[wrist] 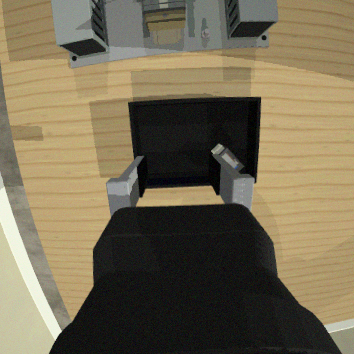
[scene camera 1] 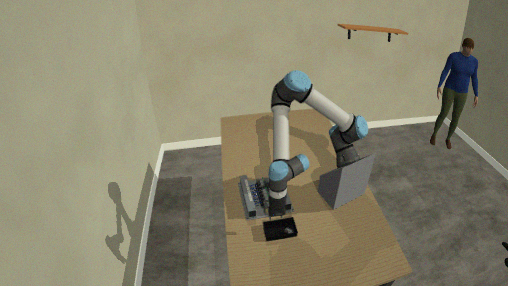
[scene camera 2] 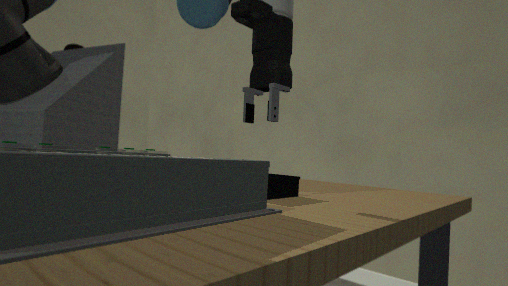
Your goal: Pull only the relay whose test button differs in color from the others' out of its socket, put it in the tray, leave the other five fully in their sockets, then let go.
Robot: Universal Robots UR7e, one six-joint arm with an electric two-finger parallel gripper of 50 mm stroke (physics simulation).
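Seen in the pictures: gripper, fingertip midpoint: [wrist: 177, 167] [scene camera 1: 275, 217] [scene camera 2: 260, 122]; arm's base, link origin: [scene camera 1: 349, 163] [scene camera 2: 30, 83].
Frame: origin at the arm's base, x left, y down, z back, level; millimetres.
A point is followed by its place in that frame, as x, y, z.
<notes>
A small relay with a clear case [scene camera 1: 288, 230] @[217, 169, -434] [wrist: 230, 157] @[210, 169, -426] lies tilted in the right part of the black tray [scene camera 1: 272, 231] @[178, 196, -509] [scene camera 2: 284, 186] @[190, 181, -551] [wrist: 170, 130] @[167, 196, -501]. Its test button's colour is too small to tell. My gripper [scene camera 1: 276, 217] @[188, 71, -495] [scene camera 2: 261, 121] @[188, 71, -495] [wrist: 177, 167] @[188, 71, -495] is open and empty, above the tray and clear of it; in the wrist view its right finger partly covers the relay. The socketed relays are mostly hidden by the arm in scene camera 1. In scene camera 2, several thin green marks [scene camera 2: 103, 147] @[-98, 131, -478] show above the grey duct [scene camera 2: 150, 195] @[-124, 169, -600], whose wall hides the sockets.
The panel's base plate [wrist: 120, 51] @[53, 197, -551] lies beside the tray, with grey ducts [wrist: 82, 25] @[38, 137, -574] [wrist: 253, 20] @[58, 137, -397] along two sides and a tan block [wrist: 165, 20] @[38, 164, -488] between them. A grey upright slab [scene camera 1: 352, 182] @[119, 34, -33] stands near the arm's base. A person [scene camera 1: 460, 75] stands beyond the table.
</notes>
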